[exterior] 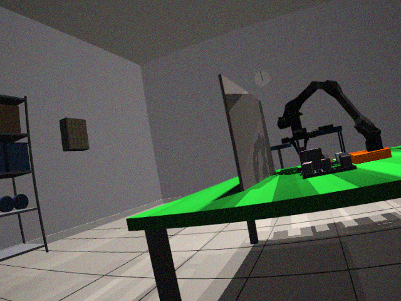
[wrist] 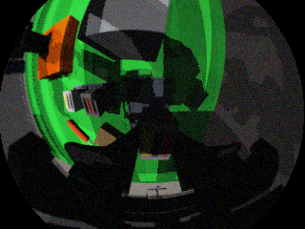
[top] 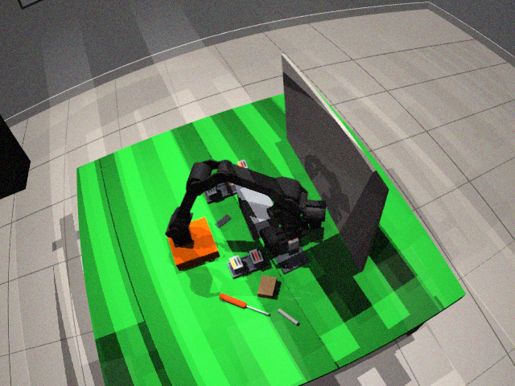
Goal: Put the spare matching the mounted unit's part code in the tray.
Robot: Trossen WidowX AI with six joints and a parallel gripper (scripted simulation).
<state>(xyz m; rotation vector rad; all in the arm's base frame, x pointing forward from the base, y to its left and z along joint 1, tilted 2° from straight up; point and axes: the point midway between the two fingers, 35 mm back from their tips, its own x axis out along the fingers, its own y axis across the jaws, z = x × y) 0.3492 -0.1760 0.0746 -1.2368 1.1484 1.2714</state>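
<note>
The flat grey tray is 10 mm behind my gripper tip, 10 mm to the left of it and 80 mm below it. The rest, counted from my gripper tip: grey mounted unit 60 mm behind, 190 mm to the left, 30 mm below; then brown block 120 mm behind, 100 mm to the right, 70 mm below; then small white bar 90 mm behind, 220 mm to the right, 80 mm below.
</note>
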